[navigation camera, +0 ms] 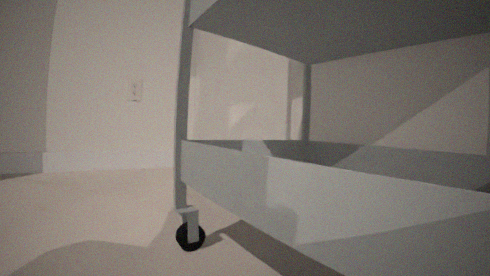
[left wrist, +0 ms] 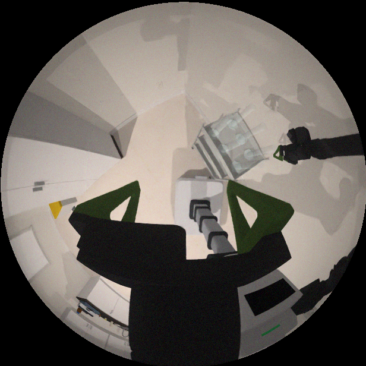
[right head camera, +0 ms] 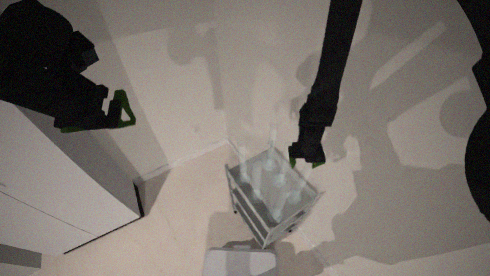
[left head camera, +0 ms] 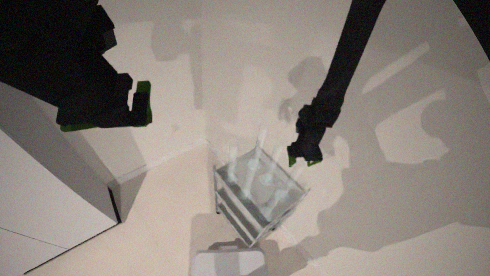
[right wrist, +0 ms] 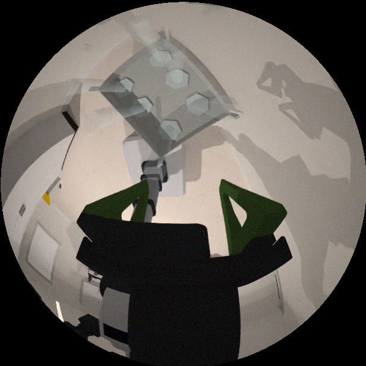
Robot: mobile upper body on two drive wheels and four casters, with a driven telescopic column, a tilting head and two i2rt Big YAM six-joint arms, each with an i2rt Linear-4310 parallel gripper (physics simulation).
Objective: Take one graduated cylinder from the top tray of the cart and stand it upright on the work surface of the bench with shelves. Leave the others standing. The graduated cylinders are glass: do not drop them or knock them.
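Places are measured from the left arm's base along level axes (x right, y ahead, z up), in centimetres.
Where they show: left gripper, fingertip midpoint: (right head camera: 116, 123) (left head camera: 126, 120); right gripper, fingertip midpoint: (right head camera: 302, 167) (left head camera: 298, 165).
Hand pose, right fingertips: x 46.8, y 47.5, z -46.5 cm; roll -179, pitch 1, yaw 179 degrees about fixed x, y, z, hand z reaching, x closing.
Note:
Each offset is from my right fingertips to the top centre of the thing. "spot": to the spot under its first point.
Several clear glass graduated cylinders {spot: dy +6.9, dx -15.3, dz -9.1 cm} (left head camera: 254, 165) {spot: dy +29.1, dx -6.4, dz -37.7 cm} (right head camera: 271, 162) (right wrist: 177, 78) stand on the top tray of the grey cart (right wrist: 155, 142) (navigation camera: 225, 170). They look blurred and overlap in the head views; their hexagonal bases show in the right wrist view. My right gripper (left head camera: 302, 164) (right head camera: 305, 165) (left wrist: 278, 156) (right wrist: 183, 184) is open and empty, beside the tray's right back edge in the head views; its height is unclear. My left gripper (left head camera: 112, 117) (right head camera: 95, 122) (left wrist: 183, 185) is wide open and empty, left of the cart. I cannot identify the bench with shelves.
A white cabinet {spot: dy -4.6, dx -132.5, dz -34.8 cm} (left head camera: 45, 200) (right head camera: 65, 185) (left wrist: 55, 165) stands at the left. My grey base (left head camera: 227, 265) (right head camera: 240, 262) is close to the cart's near corner. A caster {spot: dy +20.9, dx -31.3, dz -105.5 cm} (navigation camera: 190, 236) stands under the cart. A wall with an outlet (navigation camera: 134, 91) is behind. Distant furniture (left wrist: 107, 295) shows at the lower left.

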